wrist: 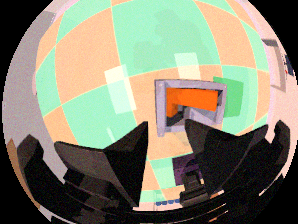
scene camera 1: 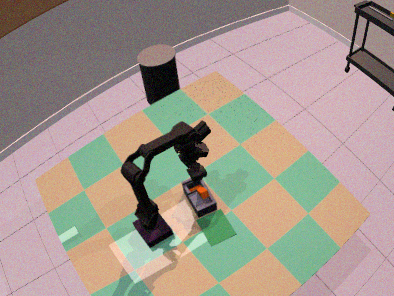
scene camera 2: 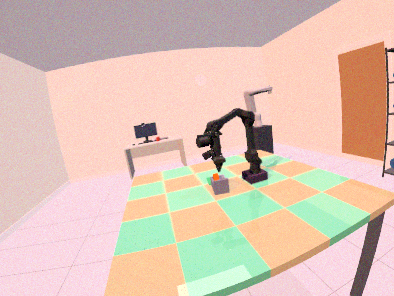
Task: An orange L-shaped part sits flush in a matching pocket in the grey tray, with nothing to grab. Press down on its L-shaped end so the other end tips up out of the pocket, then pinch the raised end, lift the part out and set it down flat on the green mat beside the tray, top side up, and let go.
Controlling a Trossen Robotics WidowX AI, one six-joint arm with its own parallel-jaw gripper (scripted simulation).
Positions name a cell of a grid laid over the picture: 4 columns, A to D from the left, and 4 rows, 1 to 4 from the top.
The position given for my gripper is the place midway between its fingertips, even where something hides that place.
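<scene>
Visible here: a green mat (scene camera 1: C4), an orange L-shaped part (wrist: C2) and my gripper (wrist: C3).
</scene>
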